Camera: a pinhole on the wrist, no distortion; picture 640 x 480 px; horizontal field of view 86.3 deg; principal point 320.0 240.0 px. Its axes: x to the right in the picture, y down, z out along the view. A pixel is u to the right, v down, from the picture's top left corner.
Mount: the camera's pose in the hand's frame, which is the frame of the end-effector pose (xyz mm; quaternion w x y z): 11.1 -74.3 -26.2 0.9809 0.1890 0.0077 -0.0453
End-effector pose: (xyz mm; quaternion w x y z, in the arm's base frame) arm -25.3 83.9 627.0 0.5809 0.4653 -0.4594 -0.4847
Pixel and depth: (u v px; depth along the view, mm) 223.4 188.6 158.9
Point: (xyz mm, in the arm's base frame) -162.0 94.2 491.0
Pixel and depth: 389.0 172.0 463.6
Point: -422.6 -78.2 352.8
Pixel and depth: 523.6 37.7 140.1
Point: -113.9 -28.8 437.0
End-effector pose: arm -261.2 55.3 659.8 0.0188 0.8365 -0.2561 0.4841
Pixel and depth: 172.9 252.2 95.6
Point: -174.9 138.8 623.1
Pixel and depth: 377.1 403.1 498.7
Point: 223.5 -97.5 487.0
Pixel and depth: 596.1 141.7 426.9
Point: 294.9 153.7 855.8
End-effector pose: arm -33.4 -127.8 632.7 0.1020 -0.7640 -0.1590 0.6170
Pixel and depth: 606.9 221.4 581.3
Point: -456.8 370.3 204.8
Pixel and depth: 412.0 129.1 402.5
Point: -343.1 228.2 596.2
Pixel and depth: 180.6 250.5 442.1
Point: -475.0 -10.4 773.9
